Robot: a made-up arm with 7 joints.
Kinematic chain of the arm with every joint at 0, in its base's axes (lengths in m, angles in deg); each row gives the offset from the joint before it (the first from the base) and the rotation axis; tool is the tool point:
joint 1: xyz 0 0 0.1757 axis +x
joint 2: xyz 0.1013 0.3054 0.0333 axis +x
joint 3: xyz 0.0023 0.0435 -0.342 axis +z
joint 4: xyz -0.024 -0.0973 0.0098 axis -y
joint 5: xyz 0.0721 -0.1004 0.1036 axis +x
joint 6: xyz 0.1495 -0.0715 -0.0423 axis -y
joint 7: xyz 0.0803 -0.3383 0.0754 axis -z
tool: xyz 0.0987 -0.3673 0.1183
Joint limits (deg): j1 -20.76..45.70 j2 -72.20..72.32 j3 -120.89..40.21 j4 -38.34..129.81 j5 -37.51..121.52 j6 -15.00..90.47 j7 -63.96..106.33
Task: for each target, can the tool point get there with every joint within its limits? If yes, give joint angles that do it. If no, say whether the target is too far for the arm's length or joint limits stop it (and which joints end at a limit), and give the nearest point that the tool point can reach.
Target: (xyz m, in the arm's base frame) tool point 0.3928 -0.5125 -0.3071
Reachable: yes | joints -3.27 -6.84 -37.06 31.52 84.66 3.81 -10.22
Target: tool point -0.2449 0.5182 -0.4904
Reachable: yes | joints -5.23 35.60 -15.74 -24.65 91.61 9.01 86.69
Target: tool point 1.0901 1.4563 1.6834
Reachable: no: too far | nearest point 0.6335 0.9786 1.0444 | short by 0.919 m
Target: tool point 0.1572 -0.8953 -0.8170
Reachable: no: joint limits stop it (at a limit: joint 1, joint 4, joint 6) | nearest point 0.1473 -0.6638 -0.6393 | short by 0.292 m
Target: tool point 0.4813 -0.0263 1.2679
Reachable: no: joint limits stop it (at a limit: joint 2, joint 3, joint 6) | nearest point 0.4410 -0.0231 1.1339 | short by 0.140 m
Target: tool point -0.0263 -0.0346 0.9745
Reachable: yes | joints 7.66 -46.02 -26.88 5.83 -22.36 43.46 -23.45
